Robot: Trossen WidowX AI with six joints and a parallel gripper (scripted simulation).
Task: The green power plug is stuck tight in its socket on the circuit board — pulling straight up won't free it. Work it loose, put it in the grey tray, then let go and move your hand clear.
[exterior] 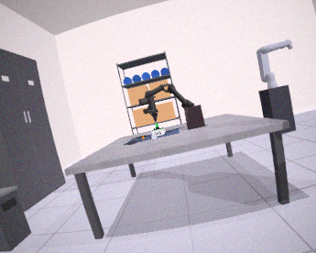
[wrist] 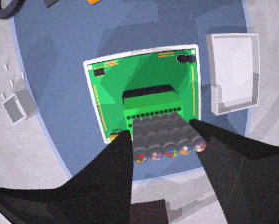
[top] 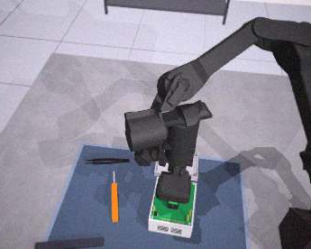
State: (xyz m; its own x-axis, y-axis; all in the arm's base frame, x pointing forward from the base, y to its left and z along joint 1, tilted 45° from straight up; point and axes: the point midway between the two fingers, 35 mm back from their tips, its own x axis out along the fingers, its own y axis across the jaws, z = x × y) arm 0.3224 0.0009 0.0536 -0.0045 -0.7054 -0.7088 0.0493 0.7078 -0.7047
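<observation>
Right now the green power plug is 3 cm below my gripper tip. From my gripper tip the other things lie so: blue mat (5 cm ahead, 12 cm below); dark bar (22 cm ahead, 12 cm to the left, 12 cm below).
</observation>
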